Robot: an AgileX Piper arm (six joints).
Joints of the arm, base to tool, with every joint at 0 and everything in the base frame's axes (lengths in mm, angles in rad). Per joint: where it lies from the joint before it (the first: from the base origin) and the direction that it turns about. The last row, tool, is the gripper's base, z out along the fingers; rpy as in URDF.
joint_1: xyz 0.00 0.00 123.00 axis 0 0 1
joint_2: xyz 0.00 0.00 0.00 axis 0 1 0
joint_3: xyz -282.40 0.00 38.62 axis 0 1 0
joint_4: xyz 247.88 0.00 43.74 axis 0.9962 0 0.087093
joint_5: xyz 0.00 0.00 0.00 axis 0 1 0
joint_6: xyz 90.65 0.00 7.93 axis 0.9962 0 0.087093
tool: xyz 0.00 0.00 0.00 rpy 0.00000 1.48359 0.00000
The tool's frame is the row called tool.
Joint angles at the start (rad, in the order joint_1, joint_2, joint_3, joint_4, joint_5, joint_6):
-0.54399 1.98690 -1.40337 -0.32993 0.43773 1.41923
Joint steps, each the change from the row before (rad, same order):
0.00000 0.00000 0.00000 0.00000 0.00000 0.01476
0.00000 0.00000 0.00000 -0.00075 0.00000 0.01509
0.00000 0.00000 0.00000 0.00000 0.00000 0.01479
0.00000 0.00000 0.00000 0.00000 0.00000 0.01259
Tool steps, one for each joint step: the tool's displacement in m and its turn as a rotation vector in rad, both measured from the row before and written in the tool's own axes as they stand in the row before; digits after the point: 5 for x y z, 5 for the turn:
0.00000 0.00000 0.00000 0.00000 0.00000 0.01476
-0.00003 0.00000 0.00000 0.00004 -0.00032 0.01441
0.00000 0.00000 0.00000 0.00000 0.00000 0.01479
0.00000 0.00000 0.00000 0.00000 0.00000 0.01259

